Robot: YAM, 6 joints.
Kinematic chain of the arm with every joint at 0, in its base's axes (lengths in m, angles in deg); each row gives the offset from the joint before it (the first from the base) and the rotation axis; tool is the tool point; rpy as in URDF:
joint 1: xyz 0 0 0.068 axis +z
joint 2: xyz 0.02 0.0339 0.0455 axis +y
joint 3: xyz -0.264 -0.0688 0 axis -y
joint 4: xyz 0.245 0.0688 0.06 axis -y
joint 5: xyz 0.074 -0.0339 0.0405 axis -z
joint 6: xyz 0.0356 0 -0.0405 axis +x
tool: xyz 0 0 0 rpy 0 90 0
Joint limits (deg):
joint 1: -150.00..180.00
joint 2: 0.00..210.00
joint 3: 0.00..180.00
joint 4: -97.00..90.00
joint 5: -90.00..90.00
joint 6: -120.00..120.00
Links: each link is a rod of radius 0.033 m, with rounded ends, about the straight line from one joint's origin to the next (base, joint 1, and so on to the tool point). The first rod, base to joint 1, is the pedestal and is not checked.
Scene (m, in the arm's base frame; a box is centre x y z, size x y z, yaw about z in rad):
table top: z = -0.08
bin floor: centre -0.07 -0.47 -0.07 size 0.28 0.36 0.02 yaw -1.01
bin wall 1: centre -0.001 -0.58 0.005 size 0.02 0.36 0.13 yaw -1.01
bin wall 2: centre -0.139 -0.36 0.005 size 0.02 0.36 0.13 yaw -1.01
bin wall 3: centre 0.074 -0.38 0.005 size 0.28 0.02 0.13 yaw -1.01
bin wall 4: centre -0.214 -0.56 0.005 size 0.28 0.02 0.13 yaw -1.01
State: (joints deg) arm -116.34 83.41 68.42 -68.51 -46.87 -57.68
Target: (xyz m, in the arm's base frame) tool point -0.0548 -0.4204 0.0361
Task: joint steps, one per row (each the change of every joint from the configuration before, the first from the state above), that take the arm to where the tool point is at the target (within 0.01 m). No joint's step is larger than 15 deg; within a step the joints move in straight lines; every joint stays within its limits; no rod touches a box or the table.
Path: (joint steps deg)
1: 3.89 14.20 5.61 6.29 0.76 0.00
2: 3.90 14.20 5.61 6.28 0.75 0.00
3: 3.89 14.20 5.61 6.29 0.76 0.00
4: 3.90 14.20 5.60 6.29 0.76 0.00

